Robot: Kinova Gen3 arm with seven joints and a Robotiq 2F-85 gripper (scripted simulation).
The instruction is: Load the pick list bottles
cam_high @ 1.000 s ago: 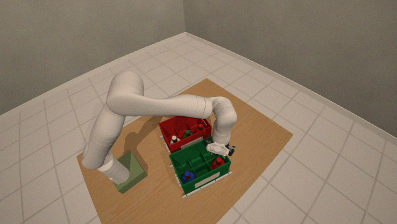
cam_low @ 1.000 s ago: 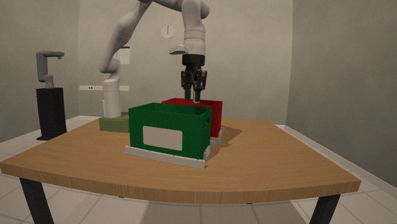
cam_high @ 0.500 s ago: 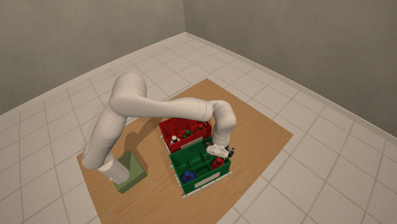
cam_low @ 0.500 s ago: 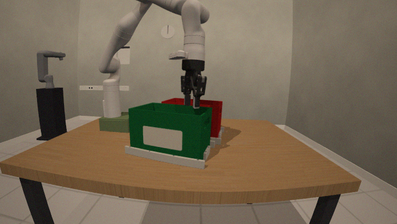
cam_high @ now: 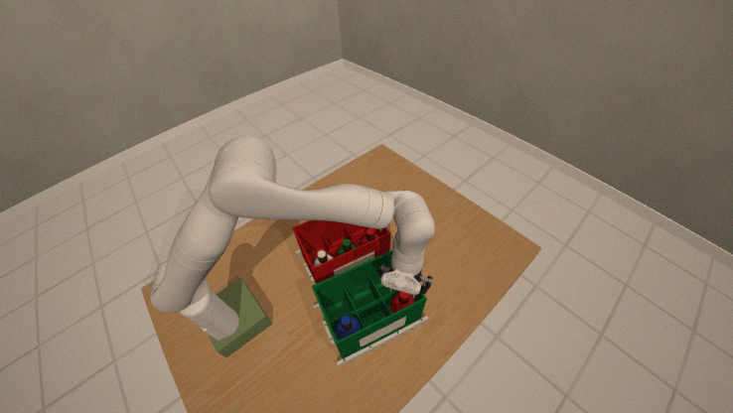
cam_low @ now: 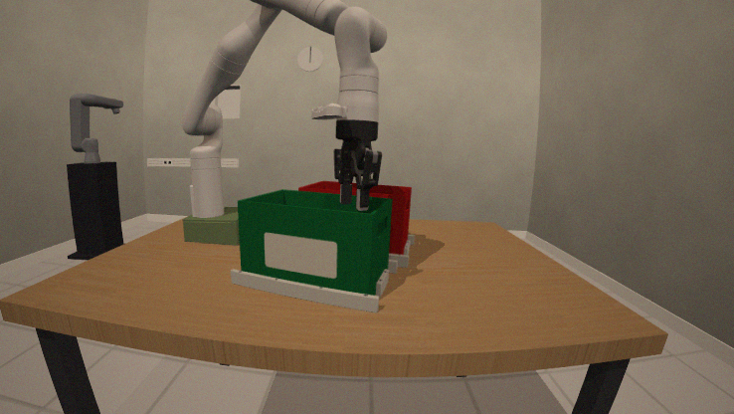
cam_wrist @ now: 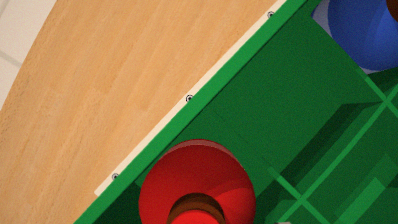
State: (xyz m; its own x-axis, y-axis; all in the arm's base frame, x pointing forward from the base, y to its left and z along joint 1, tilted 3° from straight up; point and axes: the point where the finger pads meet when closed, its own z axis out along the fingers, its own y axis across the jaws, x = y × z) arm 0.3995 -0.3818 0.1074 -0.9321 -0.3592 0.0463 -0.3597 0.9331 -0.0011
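My hand is 100 mm above the red-labelled bottle. Also, from my hand: green crate: 110 mm below, 80 mm to the left, 60 mm behind; then red-label bottle: 210 mm to the left, 120 mm ahead, 100 mm below; then blue-label bottle: 160 mm behind, 100 mm below, 70 mm to the left.
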